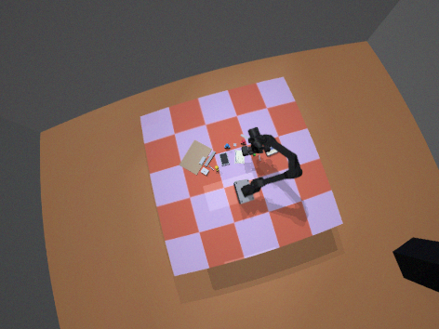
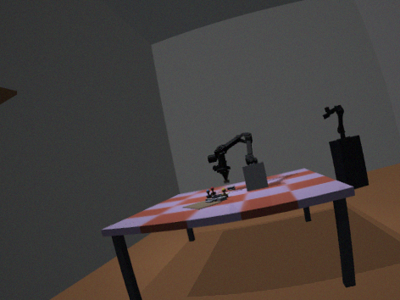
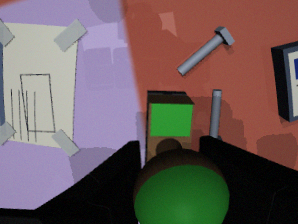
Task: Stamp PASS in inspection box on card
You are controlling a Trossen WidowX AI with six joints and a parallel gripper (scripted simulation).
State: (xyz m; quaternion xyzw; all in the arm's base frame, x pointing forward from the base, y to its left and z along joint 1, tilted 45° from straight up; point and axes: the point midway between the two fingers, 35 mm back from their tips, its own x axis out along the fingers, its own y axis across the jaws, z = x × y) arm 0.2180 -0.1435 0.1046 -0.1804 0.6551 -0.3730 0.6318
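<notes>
The cream card lies 4 cm ahead of my gripper tip, 9 cm to the left of it and 9 cm below it. The rest, counted from my gripper tip: dark ink pad: 6 cm ahead, 20 cm to the left, 9 cm below; green-topped stamp: right at my gripper tip; blue-topped stamp: 14 cm ahead, 15 cm to the left, 7 cm below.
</notes>
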